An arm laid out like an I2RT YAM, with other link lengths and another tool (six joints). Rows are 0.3 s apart.
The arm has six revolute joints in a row. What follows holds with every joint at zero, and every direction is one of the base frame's.
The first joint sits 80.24 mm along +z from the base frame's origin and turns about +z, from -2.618 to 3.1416 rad.
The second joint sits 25.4 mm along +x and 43.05 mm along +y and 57.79 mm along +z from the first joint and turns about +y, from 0 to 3.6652 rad.
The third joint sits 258.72 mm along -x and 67.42 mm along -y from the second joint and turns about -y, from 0 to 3.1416 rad.
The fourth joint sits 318.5 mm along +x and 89.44 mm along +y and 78 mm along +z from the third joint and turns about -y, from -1.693 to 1.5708 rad.
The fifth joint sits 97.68 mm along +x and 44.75 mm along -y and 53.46 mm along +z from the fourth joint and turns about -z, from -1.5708 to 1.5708 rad.
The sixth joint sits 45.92 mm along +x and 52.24 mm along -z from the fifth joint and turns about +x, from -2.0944 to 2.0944 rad.
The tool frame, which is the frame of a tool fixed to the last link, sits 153 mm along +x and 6 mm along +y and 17 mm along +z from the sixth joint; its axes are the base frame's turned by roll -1.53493, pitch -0.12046 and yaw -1.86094 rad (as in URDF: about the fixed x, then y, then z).
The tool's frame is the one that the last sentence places.
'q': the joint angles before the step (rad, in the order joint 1, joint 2, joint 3, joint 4, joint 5, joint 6). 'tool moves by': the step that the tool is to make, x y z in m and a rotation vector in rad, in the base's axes. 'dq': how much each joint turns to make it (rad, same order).
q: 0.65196 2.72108 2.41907 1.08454 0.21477 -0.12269
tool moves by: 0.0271 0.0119 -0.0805 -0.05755 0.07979 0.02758
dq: -0.01540 0.11180 0.01176 -0.00441 -0.03073 0.03068
